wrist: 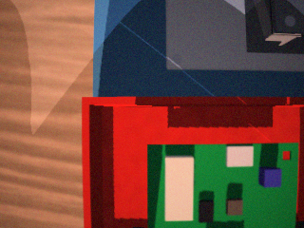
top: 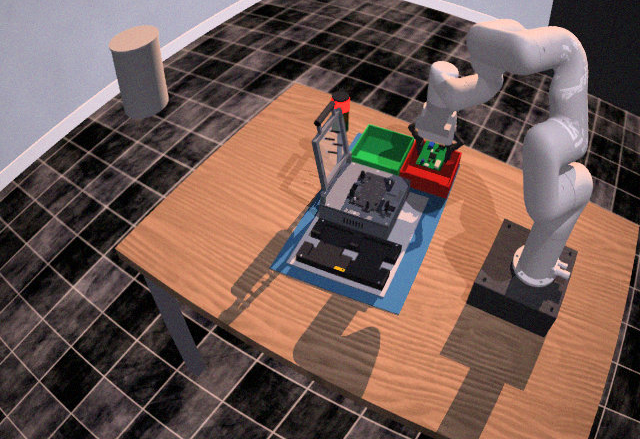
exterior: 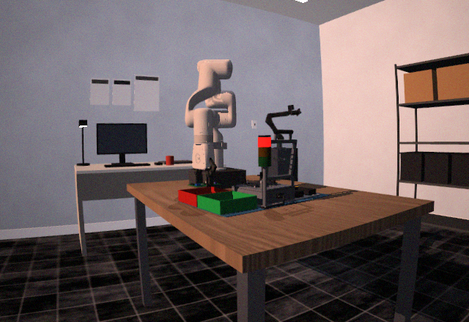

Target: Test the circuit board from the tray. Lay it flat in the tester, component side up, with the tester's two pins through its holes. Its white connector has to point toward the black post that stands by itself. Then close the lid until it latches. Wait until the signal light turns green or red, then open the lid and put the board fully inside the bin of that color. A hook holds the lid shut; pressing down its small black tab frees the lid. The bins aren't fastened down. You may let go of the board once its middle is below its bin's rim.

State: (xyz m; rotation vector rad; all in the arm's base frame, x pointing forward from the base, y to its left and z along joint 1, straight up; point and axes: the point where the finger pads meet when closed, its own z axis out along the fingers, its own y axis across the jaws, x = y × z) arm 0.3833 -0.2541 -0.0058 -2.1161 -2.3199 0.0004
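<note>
My hand is 70 mm above the red bin. Also, from my hand: black block 260 mm to the left, 20 mm ahead, 10 mm above; green bin 150 mm ahead, 70 mm below, 10 mm to the left; green circuit board 10 mm below.
</note>
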